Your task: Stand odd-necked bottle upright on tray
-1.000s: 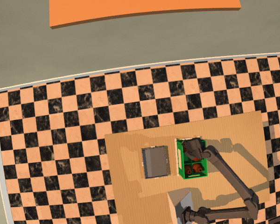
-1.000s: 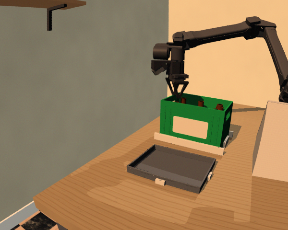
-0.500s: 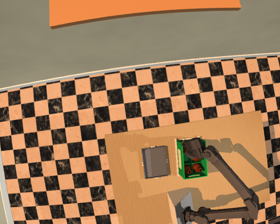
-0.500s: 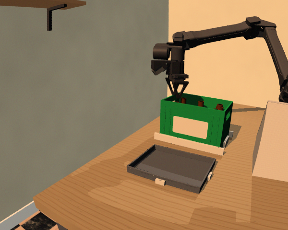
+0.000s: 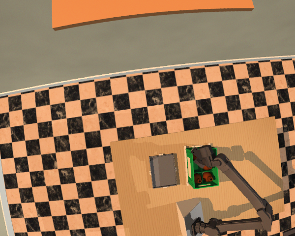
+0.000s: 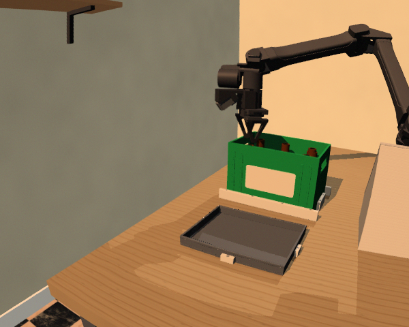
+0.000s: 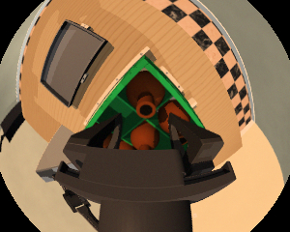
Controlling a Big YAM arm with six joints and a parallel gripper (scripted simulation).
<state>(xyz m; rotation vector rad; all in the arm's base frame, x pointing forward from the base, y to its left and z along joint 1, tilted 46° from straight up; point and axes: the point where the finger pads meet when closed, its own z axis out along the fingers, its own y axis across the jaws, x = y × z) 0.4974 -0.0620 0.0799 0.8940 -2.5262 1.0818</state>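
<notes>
Right now my hand is 10 cm above the green crate, 9 cm past it and 3 cm to the left of it. Round my hand: dark grey tray: 25 cm to the left, 17 cm below, 9 cm behind.
</notes>
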